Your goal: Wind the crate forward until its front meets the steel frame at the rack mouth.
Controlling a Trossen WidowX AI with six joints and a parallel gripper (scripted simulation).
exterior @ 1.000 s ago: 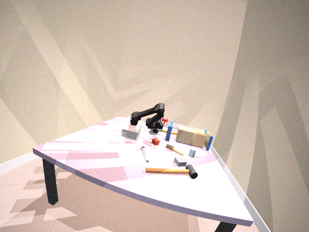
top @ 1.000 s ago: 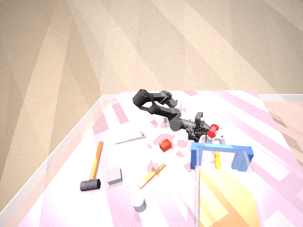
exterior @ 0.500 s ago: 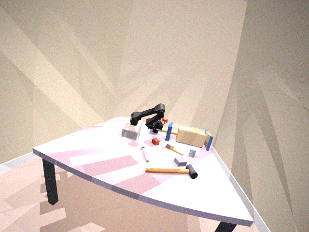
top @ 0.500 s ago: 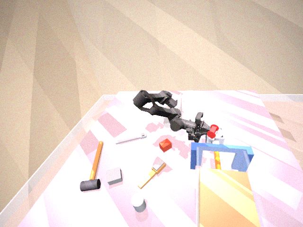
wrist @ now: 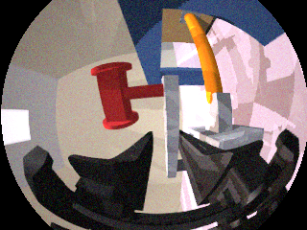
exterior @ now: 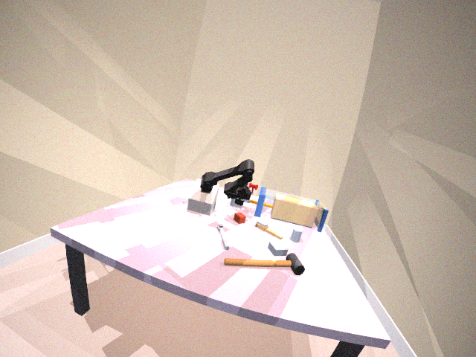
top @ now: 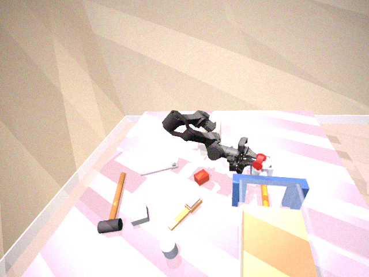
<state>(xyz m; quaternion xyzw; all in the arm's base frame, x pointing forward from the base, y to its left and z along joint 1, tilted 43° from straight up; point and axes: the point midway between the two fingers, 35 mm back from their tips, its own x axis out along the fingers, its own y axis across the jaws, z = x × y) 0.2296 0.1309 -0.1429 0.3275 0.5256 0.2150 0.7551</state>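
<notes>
The red knob is 40 mm ahead of my gripper tip, 30 mm above it and 20 mm to the right of it. Round my gripper tip: grey winch (100 mm below, 70 mm behind, 10 mm to the left); frame (110 mm ahead, 30 mm below, 10 mm to the left); crank handle (10 mm to the right, 10 mm ahead).
</notes>
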